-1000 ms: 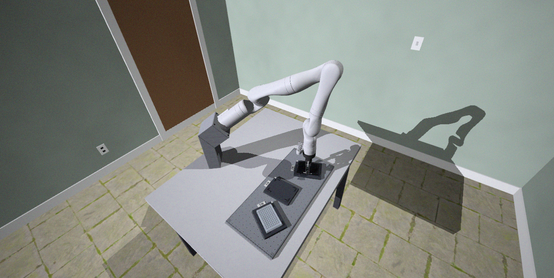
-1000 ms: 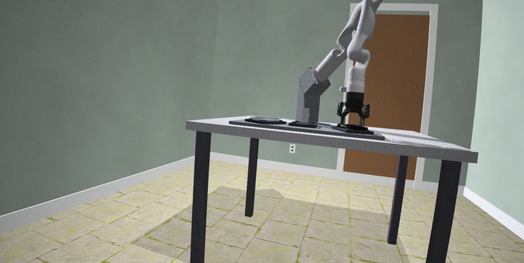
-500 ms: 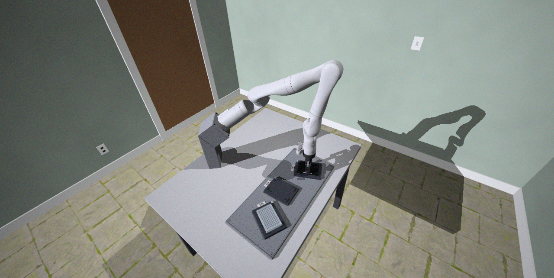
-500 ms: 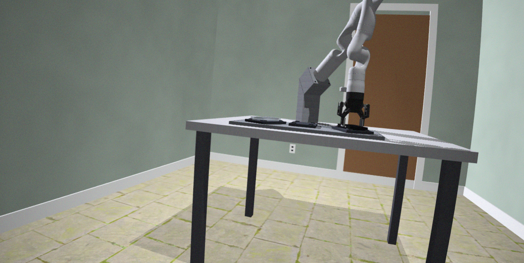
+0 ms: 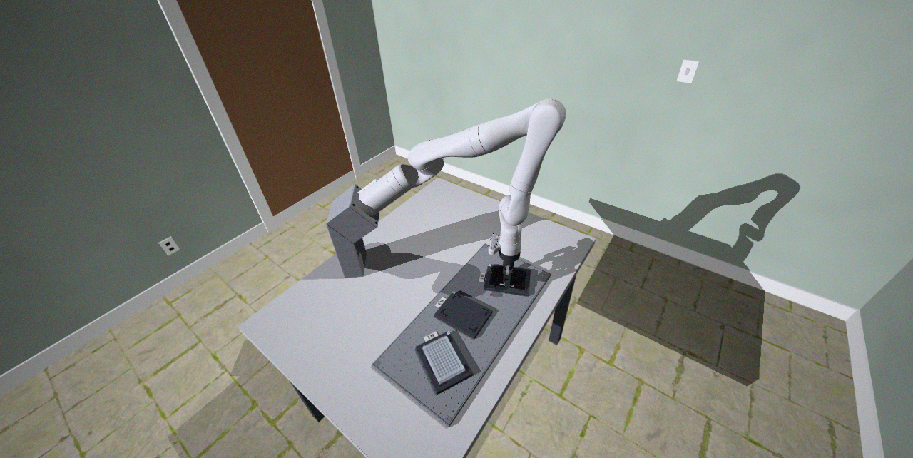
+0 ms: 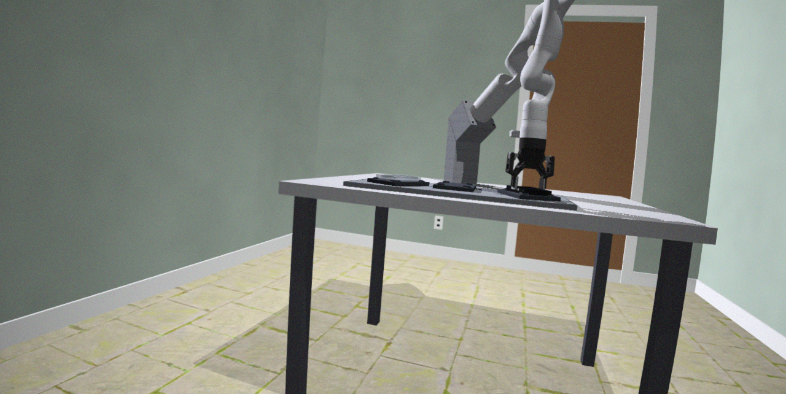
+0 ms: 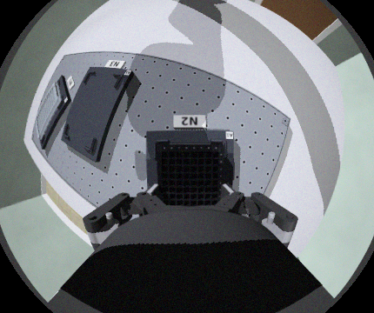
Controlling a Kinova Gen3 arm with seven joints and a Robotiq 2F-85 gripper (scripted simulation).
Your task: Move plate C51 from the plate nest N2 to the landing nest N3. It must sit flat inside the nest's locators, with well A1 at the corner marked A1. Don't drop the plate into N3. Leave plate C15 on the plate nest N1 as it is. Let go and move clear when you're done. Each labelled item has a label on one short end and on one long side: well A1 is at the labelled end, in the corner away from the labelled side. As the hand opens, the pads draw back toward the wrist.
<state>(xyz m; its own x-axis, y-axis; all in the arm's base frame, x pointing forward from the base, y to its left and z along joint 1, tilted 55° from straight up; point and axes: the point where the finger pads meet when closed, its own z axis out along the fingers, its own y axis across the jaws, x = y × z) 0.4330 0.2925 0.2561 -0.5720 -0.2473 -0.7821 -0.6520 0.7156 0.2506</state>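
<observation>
The plate nest N2 lies 2 cm below my hand. The rest, counted from my hand: N2 tag: 7 cm to the right, 6 cm behind, 3 cm below; N3 tag: 26 cm to the right, 4 cm behind, 3 cm below; landing nest N3: 22 cm to the right, 5 cm ahead, 2 cm below.
</observation>
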